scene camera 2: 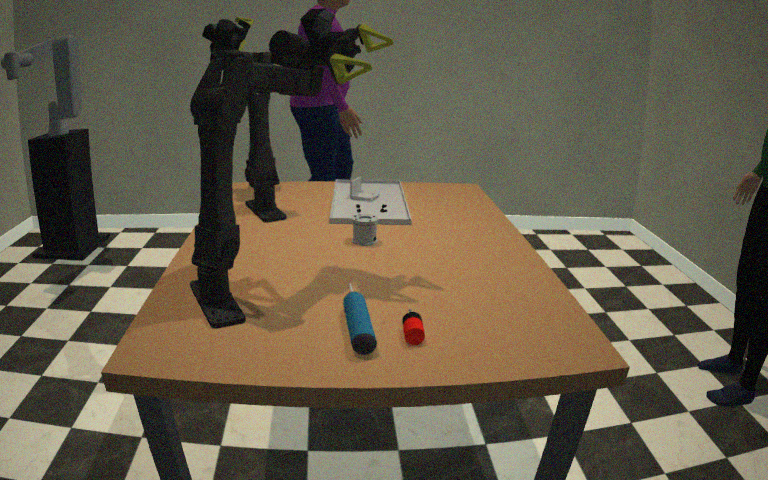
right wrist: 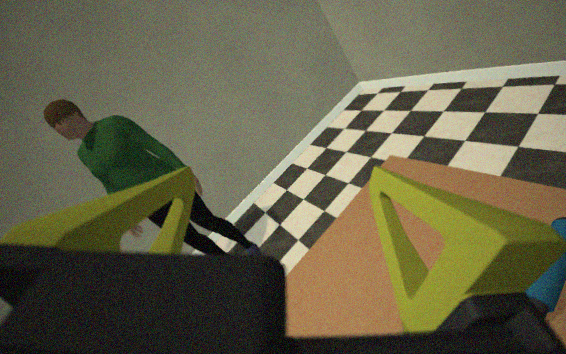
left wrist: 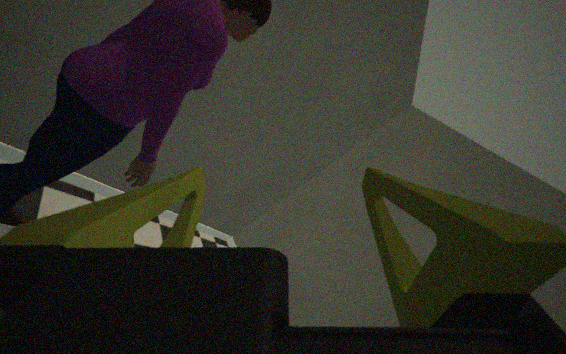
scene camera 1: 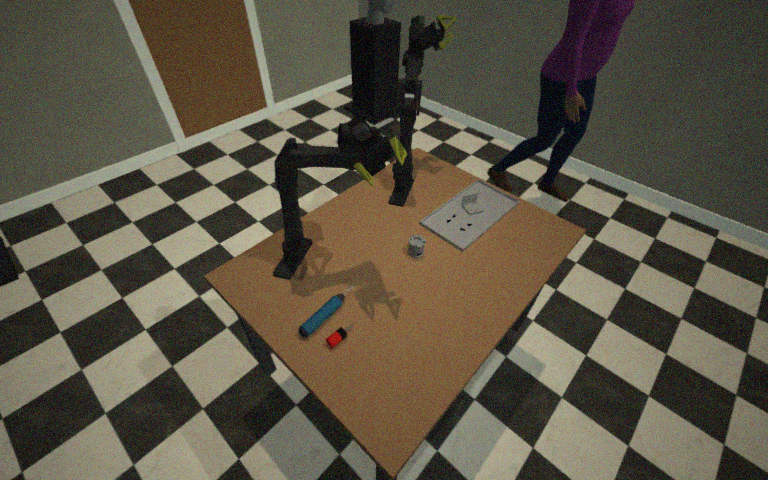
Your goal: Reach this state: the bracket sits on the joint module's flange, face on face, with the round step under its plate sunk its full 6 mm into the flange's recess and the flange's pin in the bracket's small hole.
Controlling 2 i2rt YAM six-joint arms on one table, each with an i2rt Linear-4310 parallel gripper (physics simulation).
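Places are measured from the left arm's base along level axes (x ahead, y left, z up), in centimetres.
Pixels of known places: left gripper, fingertip midpoint: (scene camera 2: 248,30) (left wrist: 284,176) (scene camera 1: 454,26); right gripper, fingertip midpoint: (scene camera 2: 382,53) (right wrist: 282,176) (scene camera 1: 386,174); left arm's base at its link origin: (scene camera 2: 264,211) (scene camera 1: 401,191); right arm's base at its link origin: (scene camera 2: 215,302) (scene camera 1: 293,257).
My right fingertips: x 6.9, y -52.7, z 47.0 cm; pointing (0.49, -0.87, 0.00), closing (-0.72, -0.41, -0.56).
Observation:
For each thing: its middle in the pictures, then the offset to it from my right fingertips. "pt": a spot on its surface instead.
- grey L-shaped bracket at the middle of its body: (scene camera 2: 365,189) (scene camera 1: 473,203) dx +25.3, dy +50.7, dz -43.8 cm
- grey tray at a spot on its surface: (scene camera 1: 470,213) pt dx +25.1, dy +46.2, dz -45.7 cm
- joint module at the middle of its body: (scene camera 2: 364,228) (scene camera 1: 416,245) dx +7.8, dy +18.8, dz -43.8 cm
- blue cylindrical tool at the middle of its body: (scene camera 2: 356,313) (right wrist: 546,280) (scene camera 1: 328,308) dx -13.2, dy -16.8, dz -45.0 cm
- small red item at the middle of its body: (scene camera 2: 412,322) (scene camera 1: 341,333) dx -6.1, dy -23.9, dz -45.3 cm
The grey L-shaped bracket (scene camera 1: 473,202) stands on a grey tray (scene camera 1: 470,214) at the table's right; it also shows in scene camera 2 (scene camera 2: 360,190). The joint module (scene camera 1: 416,246), a short grey cylinder, stands upright on the table just in front of the tray (scene camera 2: 364,230). My left gripper (scene camera 1: 444,29) (left wrist: 284,176) is open and empty, raised high at the back, pointing at the wall. My right gripper (scene camera 1: 382,159) (scene camera 2: 363,50) (right wrist: 282,176) is open and empty, held high over the table's back edge, well away from both parts.
Small dark screws (scene camera 1: 460,220) lie on the tray. A blue cylindrical tool (scene camera 1: 321,314) and a small red item (scene camera 1: 336,337) lie near the front left. A person in purple (scene camera 1: 568,95) walks beside the table's far right. A black pillar (scene camera 1: 374,67) stands behind.

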